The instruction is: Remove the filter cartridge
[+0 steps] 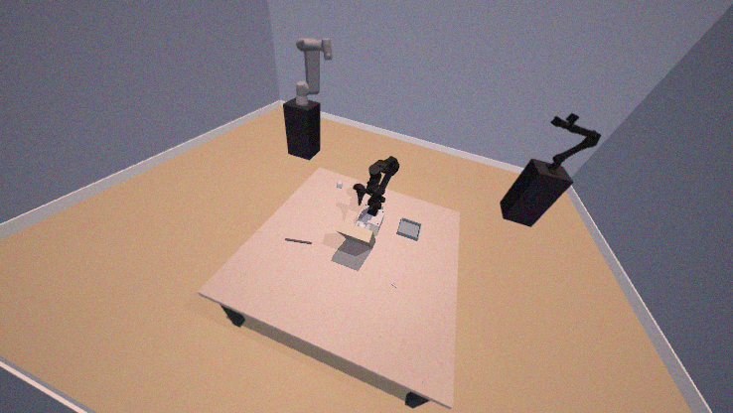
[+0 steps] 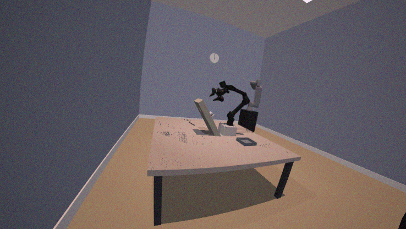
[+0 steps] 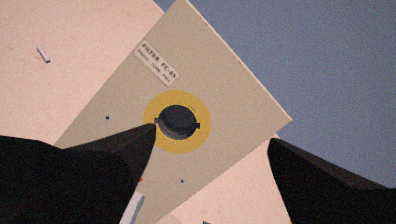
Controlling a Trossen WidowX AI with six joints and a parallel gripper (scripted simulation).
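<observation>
My gripper tip is 20 mm past the round filter cartridge and 170 mm above it. The rest, counted from my gripper tip: tray: 330 mm behind, 290 mm to the left, 380 mm below; small pin: 140 mm ahead, 280 mm to the left, 380 mm below; small white cube: 570 mm behind, 360 mm to the right, 370 mm below.
</observation>
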